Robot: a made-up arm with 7 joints.
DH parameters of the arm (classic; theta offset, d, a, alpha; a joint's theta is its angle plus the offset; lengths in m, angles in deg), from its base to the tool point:
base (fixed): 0 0.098 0 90
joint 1: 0 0.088 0.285 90
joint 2: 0 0.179 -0.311 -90
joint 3: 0 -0.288 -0.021 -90
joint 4: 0 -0.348 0.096 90
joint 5: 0 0.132 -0.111 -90
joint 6: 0 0.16 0.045 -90
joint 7: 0 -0.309 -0.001 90
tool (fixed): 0 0.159 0 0
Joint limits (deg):
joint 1: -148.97..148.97
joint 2: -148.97..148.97
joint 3: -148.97..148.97
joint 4: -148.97..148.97
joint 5: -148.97..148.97
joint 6: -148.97..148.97
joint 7: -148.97..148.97
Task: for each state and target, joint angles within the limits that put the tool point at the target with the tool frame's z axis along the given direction. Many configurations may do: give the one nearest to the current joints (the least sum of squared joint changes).
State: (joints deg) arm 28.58 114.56 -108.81 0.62 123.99 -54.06 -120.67
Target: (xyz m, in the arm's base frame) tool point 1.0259 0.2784 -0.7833 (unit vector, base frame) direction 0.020 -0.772 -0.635
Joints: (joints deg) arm -24.96 148.97 -107.60 25.64 134.20 -57.58 -142.36
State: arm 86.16 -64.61 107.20 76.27 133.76 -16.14 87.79
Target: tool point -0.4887 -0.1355 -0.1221 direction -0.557 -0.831 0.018
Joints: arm 102.61 -105.31 120.39 98.42 106.39 -63.51 94.76
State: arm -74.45 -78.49 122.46 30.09 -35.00 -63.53 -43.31
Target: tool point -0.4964 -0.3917 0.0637 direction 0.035 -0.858 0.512
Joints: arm -113.04 -96.56 98.58 1.93 -13.00 -70.12 -38.16
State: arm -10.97 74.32 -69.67 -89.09 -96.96 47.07 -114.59
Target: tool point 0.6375 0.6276 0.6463 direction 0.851 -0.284 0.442
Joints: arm 31.75 102.94 -77.52 -128.58 -65.73 55.41 -137.58
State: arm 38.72 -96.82 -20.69 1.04 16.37 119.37 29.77
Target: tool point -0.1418 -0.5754 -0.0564 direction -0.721 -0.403 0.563
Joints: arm 16.33 -83.99 -61.33 10.49 68.65 116.64 45.65
